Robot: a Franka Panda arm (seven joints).
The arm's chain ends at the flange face. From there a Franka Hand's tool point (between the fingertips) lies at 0.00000 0.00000 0.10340 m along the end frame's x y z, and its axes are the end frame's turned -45 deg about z.
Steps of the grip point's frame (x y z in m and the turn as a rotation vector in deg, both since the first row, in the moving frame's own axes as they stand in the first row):
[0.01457 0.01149 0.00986 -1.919 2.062 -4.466]
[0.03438 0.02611 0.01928 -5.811 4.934 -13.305]
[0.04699 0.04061 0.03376 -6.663 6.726 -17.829]
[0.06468 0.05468 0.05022 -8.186 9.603 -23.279]
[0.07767 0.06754 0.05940 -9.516 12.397 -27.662]
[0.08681 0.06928 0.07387 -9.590 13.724 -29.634]
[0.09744 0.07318 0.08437 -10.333 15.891 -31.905]
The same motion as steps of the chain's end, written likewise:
[0.01336 -0.00180 0.00998 0.101 2.815 -4.466]
[0.02910 -0.00537 0.02019 -0.620 7.598 -13.305]
[0.04522 -0.00180 0.03516 0.045 9.467 -17.829]
[0.06286 -0.00080 0.05268 1.002 12.579 -23.279]
[0.07699 0.00291 0.06315 2.037 15.495 -27.662]
[0.08367 0.00005 0.07816 2.923 16.485 -29.634]
[0.09138 -0.00155 0.08983 3.930 18.543 -31.905]

